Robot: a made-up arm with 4 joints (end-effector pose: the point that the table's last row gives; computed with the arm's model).
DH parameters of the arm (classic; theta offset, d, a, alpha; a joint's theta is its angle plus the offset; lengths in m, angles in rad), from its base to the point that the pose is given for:
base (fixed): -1.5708 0.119 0 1.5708
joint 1: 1.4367 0 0.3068 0
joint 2: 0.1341 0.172 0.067 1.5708
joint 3: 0 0.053 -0.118 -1.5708
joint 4: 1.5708 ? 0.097 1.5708
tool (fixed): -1.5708 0.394 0 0
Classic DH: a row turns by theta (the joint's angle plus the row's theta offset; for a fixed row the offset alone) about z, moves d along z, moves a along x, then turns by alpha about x.
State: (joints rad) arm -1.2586 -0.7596 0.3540 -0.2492
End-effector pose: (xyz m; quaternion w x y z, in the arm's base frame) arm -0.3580 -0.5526 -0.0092 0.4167 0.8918 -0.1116 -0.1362
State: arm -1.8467 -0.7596 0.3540 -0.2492
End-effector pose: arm -0.3580 -0.3886 -0.2943 0.1403 0.9743 -0.0673 -0.1627
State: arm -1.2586 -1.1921 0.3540 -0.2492
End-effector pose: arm -0.3580 -0.4530 -0.0975 0.2156 0.9605 -0.0798 -0.1570
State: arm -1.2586 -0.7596 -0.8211 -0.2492
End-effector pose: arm -0.0241 -0.5755 -0.0202 0.3881 0.8307 0.2529 0.3088
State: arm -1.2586 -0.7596 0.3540 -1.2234
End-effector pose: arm -0.2955 -0.2555 -0.2374 0.0492 -0.9831 0.1624 0.0681
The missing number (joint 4, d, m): 0.092
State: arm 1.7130 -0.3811 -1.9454 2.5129
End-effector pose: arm -0.5978 0.6543 0.0980 0.1939 0.5286 -0.6865 -0.4601
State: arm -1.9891 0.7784 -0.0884 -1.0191
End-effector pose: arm -0.2485 -0.6100 -0.2715 0.4398 0.8970 0.0440 0.0042
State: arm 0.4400 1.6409 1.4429 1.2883
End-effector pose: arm -0.0832 -0.1121 0.1221 0.0853 0.7460 0.6093 -0.2549
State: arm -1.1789 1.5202 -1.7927 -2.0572
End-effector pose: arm -0.3629 -0.6491 0.5393 0.4084 0.4724 0.2836 -0.7278
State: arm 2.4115 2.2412 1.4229 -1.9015
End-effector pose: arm -0.0330 0.3072 -0.5337 0.1469 -0.7430 0.6469 -0.0882
